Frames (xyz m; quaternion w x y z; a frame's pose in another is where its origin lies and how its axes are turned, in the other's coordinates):
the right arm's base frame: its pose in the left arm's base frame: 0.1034 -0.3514 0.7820 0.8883 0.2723 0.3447 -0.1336
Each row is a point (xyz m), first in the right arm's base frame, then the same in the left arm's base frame.
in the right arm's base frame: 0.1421 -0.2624 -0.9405
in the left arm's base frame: -0.4125 -0.0309 0.0044
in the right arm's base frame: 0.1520 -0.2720 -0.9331
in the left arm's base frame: -0.4054 -0.0435 -0.0016
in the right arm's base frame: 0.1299 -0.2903 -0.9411
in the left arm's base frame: -0.4335 -0.0527 0.0014
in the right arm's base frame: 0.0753 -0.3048 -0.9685
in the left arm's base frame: -0.4942 -0.0461 0.0163
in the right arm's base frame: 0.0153 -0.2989 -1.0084
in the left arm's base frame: -0.5568 -0.0153 0.0352
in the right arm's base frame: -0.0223 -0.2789 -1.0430
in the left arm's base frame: -0.5943 0.0228 0.0476
